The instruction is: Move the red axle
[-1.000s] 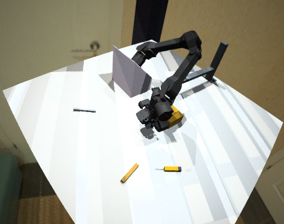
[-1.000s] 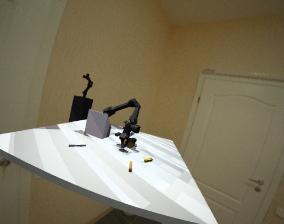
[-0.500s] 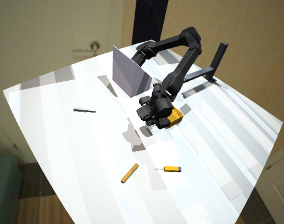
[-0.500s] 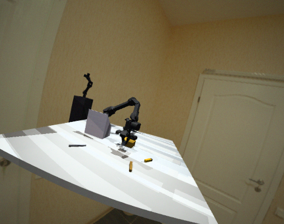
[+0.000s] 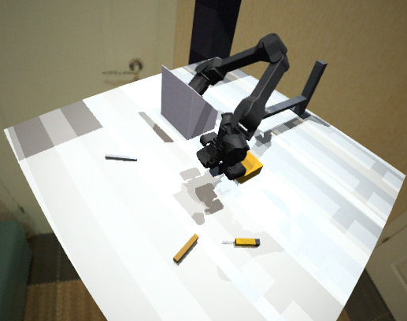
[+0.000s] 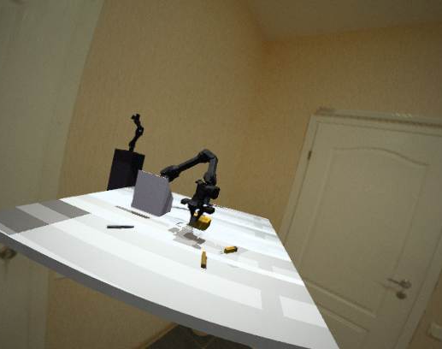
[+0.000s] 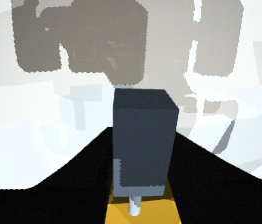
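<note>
My gripper tip is 10 mm short of the yellow beam, 130 mm to the right of it and 40 mm above it. The rest, counted from my gripper tip: grey-blue block: 20 mm to the left, 10 mm above; wooden bar: 130 mm ahead, 230 mm to the right, 60 mm below; yellow-handled tool: 220 mm ahead, 80 mm to the right, 60 mm below.
</note>
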